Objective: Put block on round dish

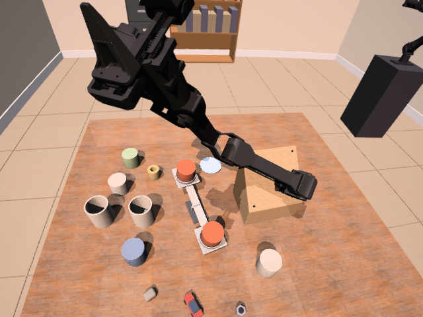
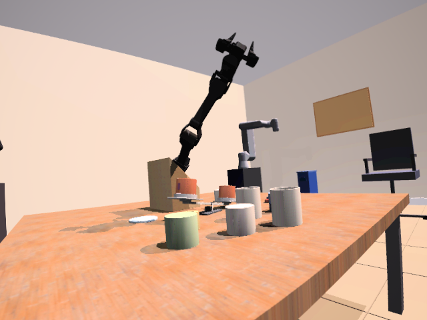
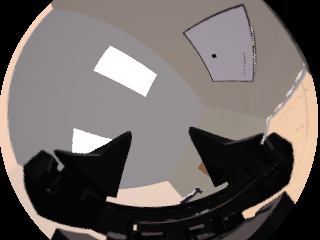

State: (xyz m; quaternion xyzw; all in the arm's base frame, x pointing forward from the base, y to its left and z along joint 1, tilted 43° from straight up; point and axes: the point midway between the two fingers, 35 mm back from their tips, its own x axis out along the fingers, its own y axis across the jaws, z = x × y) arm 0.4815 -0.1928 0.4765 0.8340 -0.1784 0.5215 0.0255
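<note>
Right now my gripper tip is 150 mm past the pale block, 50 mm to the left of it and 680 mm above it. The rest, counted from my gripper tip: blue cylinder (110 mm ahead, 10 mm to the left, 690 mm below); then orange cup (60 mm behind, 300 mm to the right, 610 mm below); then toy car (80 mm behind, 150 mm to the left, 710 mm below).
</note>
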